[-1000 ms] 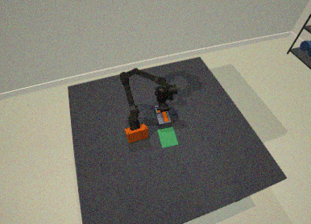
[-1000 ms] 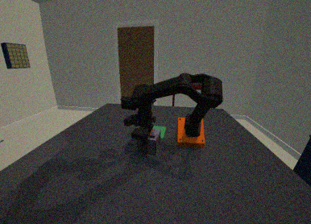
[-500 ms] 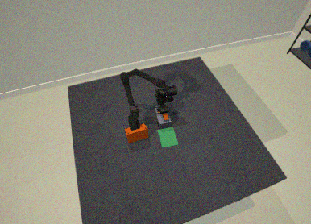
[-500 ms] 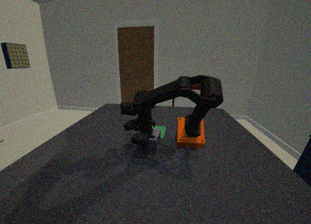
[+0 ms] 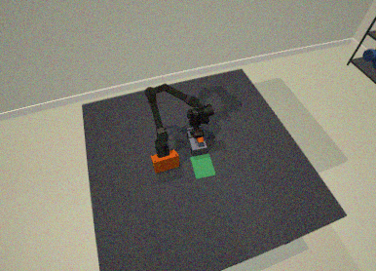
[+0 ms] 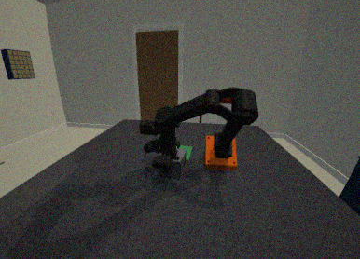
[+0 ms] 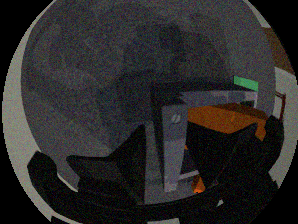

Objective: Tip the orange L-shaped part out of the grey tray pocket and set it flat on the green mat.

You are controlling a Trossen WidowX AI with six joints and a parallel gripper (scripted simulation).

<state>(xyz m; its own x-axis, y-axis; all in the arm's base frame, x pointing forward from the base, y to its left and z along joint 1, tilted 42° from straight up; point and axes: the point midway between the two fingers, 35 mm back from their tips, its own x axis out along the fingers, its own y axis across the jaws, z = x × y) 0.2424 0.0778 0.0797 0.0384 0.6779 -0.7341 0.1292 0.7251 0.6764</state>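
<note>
Right now the orange L-shaped part is 5 cm to the right of my gripper tip, 1 cm behind it and 1 cm above it. Round my gripper tip: grey tray 7 cm to the right, 5 cm below, 1 cm behind; then green mat 22 cm to the right, 5 cm below, 4 cm behind.
</note>
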